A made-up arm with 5 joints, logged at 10 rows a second.
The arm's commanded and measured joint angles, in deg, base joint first. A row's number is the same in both.
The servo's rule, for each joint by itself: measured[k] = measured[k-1] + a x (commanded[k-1-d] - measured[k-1]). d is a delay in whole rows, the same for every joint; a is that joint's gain. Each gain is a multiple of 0.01, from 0.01 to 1. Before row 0 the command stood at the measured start. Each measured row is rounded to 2 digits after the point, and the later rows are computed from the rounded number. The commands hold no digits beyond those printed.
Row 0, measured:
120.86, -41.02, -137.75, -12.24, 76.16
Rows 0 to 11, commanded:
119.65, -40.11, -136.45, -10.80, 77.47
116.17, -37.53, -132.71, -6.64, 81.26
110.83, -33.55, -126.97, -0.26, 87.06
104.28, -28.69, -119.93, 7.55, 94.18
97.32, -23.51, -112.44, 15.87, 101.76
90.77, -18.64, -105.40, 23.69, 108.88
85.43, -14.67, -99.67, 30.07, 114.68
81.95, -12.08, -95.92, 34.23, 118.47
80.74, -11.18, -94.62, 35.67, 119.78
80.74, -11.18, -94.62, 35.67, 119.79
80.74, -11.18, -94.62, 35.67, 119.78
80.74, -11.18, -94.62, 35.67, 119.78
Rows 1 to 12, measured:
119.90, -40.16, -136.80, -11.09, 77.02
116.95, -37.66, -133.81, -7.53, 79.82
112.12, -33.76, -128.82, -1.71, 84.60
105.93, -28.94, -122.33, 5.70, 90.92
99.13, -23.78, -115.11, 13.84, 98.07
92.53, -18.90, -108.02, 21.72, 105.20
86.92, -14.88, -101.92, 28.40, 111.46
82.99, -12.22, -97.54, 33.06, 116.09
81.21, -11.23, -95.41, 35.15, 118.53
80.84, -11.18, -94.83, 35.57, 119.36
80.76, -11.18, -94.68, 35.65, 119.64
80.74, -11.18, -94.64, 35.67, 119.73
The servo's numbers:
d 0
a 0.79 0.95 0.73 0.80 0.66

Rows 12 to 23, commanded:
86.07, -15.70, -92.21, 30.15, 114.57
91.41, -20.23, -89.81, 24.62, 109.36
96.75, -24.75, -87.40, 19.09, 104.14
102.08, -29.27, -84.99, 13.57, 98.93
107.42, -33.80, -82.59, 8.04, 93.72
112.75, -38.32, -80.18, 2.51, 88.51
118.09, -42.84, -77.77, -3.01, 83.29
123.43, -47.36, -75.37, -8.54, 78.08
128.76, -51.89, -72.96, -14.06, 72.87
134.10, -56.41, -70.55, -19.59, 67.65
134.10, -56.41, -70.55, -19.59, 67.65
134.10, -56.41, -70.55, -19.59, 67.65
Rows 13 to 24, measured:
84.95, -15.47, -92.87, 31.25, 116.32
90.05, -19.99, -90.64, 25.95, 111.73
95.34, -24.51, -88.27, 20.46, 106.72
100.66, -29.03, -85.88, 14.95, 101.58
106.00, -33.56, -83.48, 9.42, 96.39
111.33, -38.08, -81.07, 3.89, 91.19
116.67, -42.60, -78.66, -1.63, 85.98
122.01, -47.12, -76.26, -7.16, 80.77
127.34, -51.65, -73.85, -12.68, 75.56
132.68, -56.17, -71.44, -18.21, 70.34
133.80, -56.40, -70.79, -19.31, 68.56
134.04, -56.41, -70.61, -19.53, 67.96

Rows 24 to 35, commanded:
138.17, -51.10, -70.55, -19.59, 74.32
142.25, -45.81, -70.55, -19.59, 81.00
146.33, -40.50, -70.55, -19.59, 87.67
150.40, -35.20, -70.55, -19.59, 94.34
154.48, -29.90, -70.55, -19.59, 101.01
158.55, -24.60, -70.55, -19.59, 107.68
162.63, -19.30, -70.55, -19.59, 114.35
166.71, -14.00, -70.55, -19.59, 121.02
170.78, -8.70, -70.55, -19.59, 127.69
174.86, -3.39, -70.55, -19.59, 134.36
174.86, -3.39, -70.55, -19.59, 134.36
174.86, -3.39, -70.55, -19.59, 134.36
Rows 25 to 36, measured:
137.30, -51.37, -70.57, -19.58, 72.16
141.21, -46.09, -70.56, -19.59, 77.99
145.25, -40.78, -70.55, -19.59, 84.38
149.32, -35.48, -70.55, -19.59, 90.95
153.40, -30.18, -70.55, -19.59, 97.59
157.47, -24.88, -70.55, -19.59, 104.25
161.55, -19.58, -70.55, -19.59, 110.92
165.63, -14.28, -70.55, -19.59, 117.59
169.70, -8.98, -70.55, -19.59, 124.26
173.78, -3.67, -70.55, -19.59, 130.93
174.63, -3.40, -70.55, -19.59, 133.19
174.81, -3.39, -70.55, -19.59, 133.96

